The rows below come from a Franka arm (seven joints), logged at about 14 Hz.
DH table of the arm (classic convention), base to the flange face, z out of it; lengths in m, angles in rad. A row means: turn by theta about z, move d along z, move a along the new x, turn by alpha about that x. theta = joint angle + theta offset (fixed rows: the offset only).
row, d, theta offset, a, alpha
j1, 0.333, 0, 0, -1.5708
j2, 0, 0, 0, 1.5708
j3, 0.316, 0, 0.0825, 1.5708
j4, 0, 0, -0.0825, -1.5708
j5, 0.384, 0, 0, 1.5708
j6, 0, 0, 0.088, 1.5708
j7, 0.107, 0, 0, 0
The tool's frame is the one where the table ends.
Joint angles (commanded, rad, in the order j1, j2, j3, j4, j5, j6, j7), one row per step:
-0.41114 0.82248 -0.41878 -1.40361 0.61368 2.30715 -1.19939
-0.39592 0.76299 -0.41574 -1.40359 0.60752 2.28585 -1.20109
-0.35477 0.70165 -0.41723 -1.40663 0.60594 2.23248 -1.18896
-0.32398 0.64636 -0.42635 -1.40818 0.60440 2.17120 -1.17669
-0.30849 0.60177 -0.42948 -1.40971 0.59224 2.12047 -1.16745
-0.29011 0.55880 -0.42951 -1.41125 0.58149 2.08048 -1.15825
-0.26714 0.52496 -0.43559 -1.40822 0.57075 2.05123 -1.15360
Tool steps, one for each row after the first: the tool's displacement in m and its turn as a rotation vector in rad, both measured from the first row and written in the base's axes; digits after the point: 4 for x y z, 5 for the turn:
0.0109 0.0105 0.0397 -0.00728 -0.04083 0.02697
0.0285 0.0381 0.0767 0.01763 -0.06651 0.06831
0.0360 0.0581 0.1101 0.04598 -0.08050 0.09704
0.0373 0.0710 0.1359 0.06546 -0.08349 0.12015
0.0399 0.0862 0.1609 0.07932 -0.09149 0.14550
0.0430 0.1004 0.1833 0.08061 -0.09891 0.17270

